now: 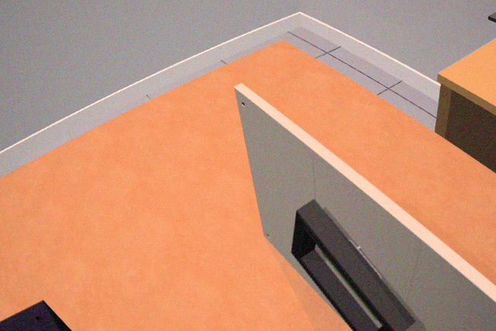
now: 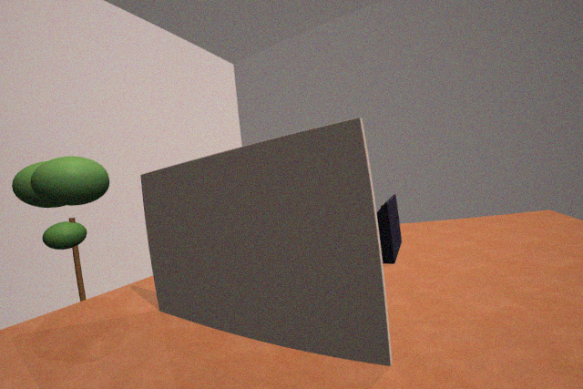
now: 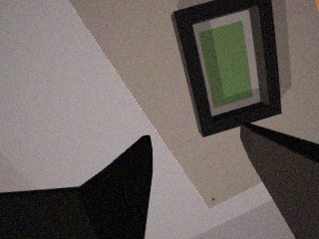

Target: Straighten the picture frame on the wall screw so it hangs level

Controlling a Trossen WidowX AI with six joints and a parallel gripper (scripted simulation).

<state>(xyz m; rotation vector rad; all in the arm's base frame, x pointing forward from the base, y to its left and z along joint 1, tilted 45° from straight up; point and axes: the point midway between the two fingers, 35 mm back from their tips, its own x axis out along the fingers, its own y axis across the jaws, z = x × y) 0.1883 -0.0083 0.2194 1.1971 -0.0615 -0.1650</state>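
The picture frame lies 19 cm ahead of my gripper tip, 9 cm below it and 1 cm to the left of it. From my gripper tip the other things lie so: wall panel 20 cm ahead, 9 cm below, 1 cm to the left.
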